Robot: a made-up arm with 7 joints. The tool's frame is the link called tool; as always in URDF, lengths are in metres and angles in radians. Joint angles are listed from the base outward.
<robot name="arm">
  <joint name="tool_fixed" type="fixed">
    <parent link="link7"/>
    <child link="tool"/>
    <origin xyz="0 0 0"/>
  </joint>
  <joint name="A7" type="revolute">
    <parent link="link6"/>
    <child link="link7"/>
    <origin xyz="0.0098 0.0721 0.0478" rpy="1.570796 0 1.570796"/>
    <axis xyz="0 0 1"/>
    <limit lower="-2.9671" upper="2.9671"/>
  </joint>
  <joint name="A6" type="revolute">
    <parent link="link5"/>
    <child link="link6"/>
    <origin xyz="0 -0.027 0.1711" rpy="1.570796 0 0"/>
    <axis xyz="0 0 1"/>
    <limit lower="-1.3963" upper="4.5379"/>
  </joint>
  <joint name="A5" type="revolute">
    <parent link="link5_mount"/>
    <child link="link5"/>
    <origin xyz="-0.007 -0.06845 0.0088" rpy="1.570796 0 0"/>
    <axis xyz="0 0 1"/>
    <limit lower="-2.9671" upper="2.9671"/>
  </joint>
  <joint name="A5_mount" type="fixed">
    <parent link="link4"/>
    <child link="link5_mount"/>
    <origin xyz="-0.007 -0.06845 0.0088"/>
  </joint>
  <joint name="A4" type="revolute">
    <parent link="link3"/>
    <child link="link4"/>
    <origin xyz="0.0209 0.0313 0.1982" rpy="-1.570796 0 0"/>
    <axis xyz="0 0 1"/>
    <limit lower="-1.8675" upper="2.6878"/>
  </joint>
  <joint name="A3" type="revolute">
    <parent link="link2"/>
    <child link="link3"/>
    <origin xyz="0 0.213 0.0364" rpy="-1.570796 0 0"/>
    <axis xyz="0 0 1"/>
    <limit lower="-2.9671" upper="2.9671"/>
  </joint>
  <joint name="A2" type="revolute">
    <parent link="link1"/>
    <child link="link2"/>
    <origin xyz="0 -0.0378 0.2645" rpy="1.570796 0 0"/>
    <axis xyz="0 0 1"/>
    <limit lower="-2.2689" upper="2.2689"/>
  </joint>
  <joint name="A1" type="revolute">
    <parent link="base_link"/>
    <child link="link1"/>
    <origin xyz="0 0 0.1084"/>
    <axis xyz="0 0 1"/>
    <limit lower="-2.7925" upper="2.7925"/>
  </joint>
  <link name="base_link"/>
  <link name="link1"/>
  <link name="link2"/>
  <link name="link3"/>
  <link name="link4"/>
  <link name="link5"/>
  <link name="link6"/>
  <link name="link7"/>
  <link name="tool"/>
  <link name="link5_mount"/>
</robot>
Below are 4 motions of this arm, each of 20 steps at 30 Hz.
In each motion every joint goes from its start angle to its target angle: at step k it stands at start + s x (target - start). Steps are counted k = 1, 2, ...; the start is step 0. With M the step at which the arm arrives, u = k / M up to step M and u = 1 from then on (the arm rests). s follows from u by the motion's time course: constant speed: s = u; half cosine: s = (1 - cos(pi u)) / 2; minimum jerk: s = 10 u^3 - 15 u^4 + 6 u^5.
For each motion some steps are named. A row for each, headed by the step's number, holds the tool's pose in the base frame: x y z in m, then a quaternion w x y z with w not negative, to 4 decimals.
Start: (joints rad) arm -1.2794 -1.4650 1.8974 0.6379 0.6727 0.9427 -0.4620
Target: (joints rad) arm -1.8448 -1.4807 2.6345 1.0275 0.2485 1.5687 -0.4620
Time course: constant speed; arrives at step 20
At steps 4, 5, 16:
4: 0.2743 -0.6412 0.5101 0.6169 -0.2086 0.3443 -0.6763
5: 0.2547 -0.6446 0.5180 0.6075 -0.1981 0.3463 -0.6869
16: 0.0139 -0.6384 0.6067 0.4783 -0.0645 0.3388 -0.8076

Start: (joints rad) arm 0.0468 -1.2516 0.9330 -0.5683 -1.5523 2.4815 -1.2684
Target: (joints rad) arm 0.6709 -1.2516 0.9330 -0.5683 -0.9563 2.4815 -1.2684
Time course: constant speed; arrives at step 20
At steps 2, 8, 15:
2: 0.5045 -0.1205 0.7372 0.8053 -0.0241 0.1232 0.5794
8: 0.5212 -0.0376 0.7281 0.7163 -0.0006 0.0579 0.6954
15: 0.5252 0.0647 0.7155 0.5880 0.0416 -0.0112 0.8077

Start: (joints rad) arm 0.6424 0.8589 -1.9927 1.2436 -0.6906 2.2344 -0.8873
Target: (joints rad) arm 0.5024 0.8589 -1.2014 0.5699 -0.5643 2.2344 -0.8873
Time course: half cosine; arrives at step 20
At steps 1, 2, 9, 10, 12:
1: -0.2182 -0.5471 0.7147 0.8043 0.4439 -0.1654 0.3588
2: -0.2199 -0.5452 0.7195 0.8077 0.4350 -0.1664 0.3616
9: -0.2679 -0.4839 0.8093 0.8561 0.2336 -0.1979 0.4164
10: -0.2800 -0.4687 0.8225 0.8598 0.1924 -0.2059 0.4259
12: -0.3057 -0.4366 0.8434 0.8611 0.1104 -0.2233 0.4432

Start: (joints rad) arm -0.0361 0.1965 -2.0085 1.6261 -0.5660 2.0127 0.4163
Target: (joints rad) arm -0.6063 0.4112 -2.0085 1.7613 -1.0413 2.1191 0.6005
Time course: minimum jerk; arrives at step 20
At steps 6, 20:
6: -0.2639 -0.3401 0.8382 0.6435 0.3512 -0.5055 0.4551
20: -0.4298 -0.1758 0.7738 0.6600 0.3093 -0.5947 0.3391

